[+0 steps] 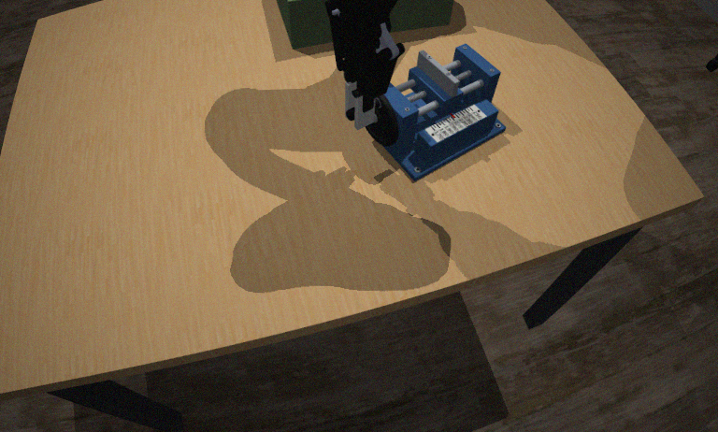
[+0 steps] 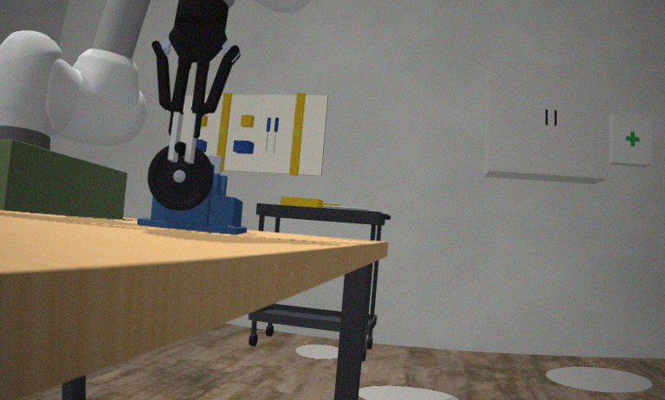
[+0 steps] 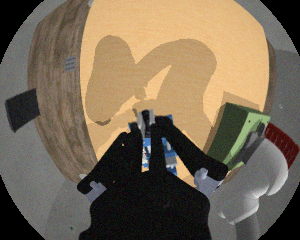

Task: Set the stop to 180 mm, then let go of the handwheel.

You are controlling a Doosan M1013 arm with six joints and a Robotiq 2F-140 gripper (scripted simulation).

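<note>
Now: the handwheel 20 mm to the left of my hand, 20 mm below it and 10 mm behind it. The rest, counted from my hand: stop plate: 140 mm to the left, 40 mm below, 30 mm behind.
</note>
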